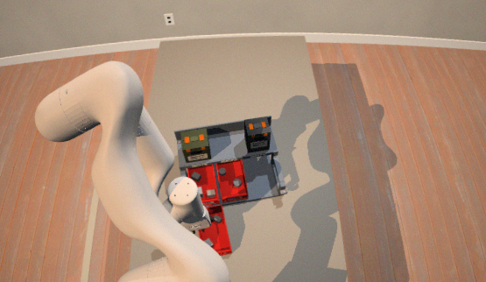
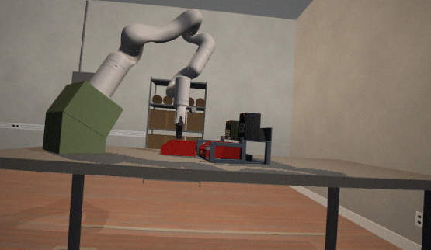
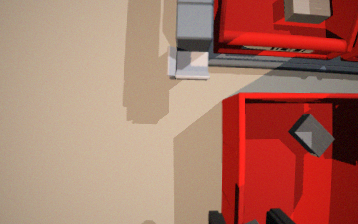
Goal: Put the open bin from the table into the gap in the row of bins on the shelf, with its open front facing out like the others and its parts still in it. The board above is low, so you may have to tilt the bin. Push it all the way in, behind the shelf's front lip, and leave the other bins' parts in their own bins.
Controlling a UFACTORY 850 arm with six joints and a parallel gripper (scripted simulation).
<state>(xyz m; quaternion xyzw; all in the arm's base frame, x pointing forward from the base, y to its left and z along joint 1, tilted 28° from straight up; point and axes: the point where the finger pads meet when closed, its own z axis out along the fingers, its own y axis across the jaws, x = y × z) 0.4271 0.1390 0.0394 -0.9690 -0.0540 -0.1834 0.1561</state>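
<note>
The red bin lies 6 cm below my hand and 5 cm to the right of it. The rest, counted from my hand: grey part 9 cm below, 6 cm to the right, 6 cm ahead; then grey shelf 25 cm ahead, 12 cm to the right, 3 cm below.
</note>
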